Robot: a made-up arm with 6 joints.
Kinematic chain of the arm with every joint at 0, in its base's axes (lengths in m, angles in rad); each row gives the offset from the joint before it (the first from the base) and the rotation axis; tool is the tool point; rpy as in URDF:
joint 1: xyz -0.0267 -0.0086 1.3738 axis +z
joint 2: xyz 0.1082 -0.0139 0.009 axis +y
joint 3: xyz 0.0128 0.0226 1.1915 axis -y
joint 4: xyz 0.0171 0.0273 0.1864 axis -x
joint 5: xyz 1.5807 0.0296 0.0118 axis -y
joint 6: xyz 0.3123 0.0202 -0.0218 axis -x
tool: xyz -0.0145 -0.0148 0.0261 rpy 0 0 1.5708
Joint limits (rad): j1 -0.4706..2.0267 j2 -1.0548..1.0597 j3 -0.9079..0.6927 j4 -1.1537..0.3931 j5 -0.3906..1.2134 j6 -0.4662..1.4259
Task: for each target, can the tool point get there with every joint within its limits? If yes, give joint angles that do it. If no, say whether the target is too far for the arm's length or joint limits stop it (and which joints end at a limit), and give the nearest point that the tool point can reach.
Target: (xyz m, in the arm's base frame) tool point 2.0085 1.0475 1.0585
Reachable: yes | joints 0.4956 0.6821 -0.2077 -0.7371 0.4736 0.0877
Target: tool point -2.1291 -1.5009 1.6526
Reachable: no: joint limits stop it (at a limit: joint 2, joint 3, joint 5) | nearest point -1.4108 -0.9911 3.5647 | short by 2.105 m
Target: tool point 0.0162 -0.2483 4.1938
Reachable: yes | joints 1.8283 -0.6700 0.5595 -0.5673 0.2211 -0.1930
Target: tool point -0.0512 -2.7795 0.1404
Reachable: no: joint limits stop it (at a limit: joint 1, joint 2, joint 4, joint 5) | nearest point 0.9716 -0.7612 0.2192 | short by 2.264 m
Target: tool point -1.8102 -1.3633 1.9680
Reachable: no: joint limits stop it (at a limit: joint 2, joint 3, joint 5) | nearest point -1.3783 -1.0352 3.5646 | short by 1.686 m
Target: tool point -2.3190 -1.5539 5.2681
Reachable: no: too far | nearest point -1.3432 -0.8961 3.7603 | short by 1.913 m
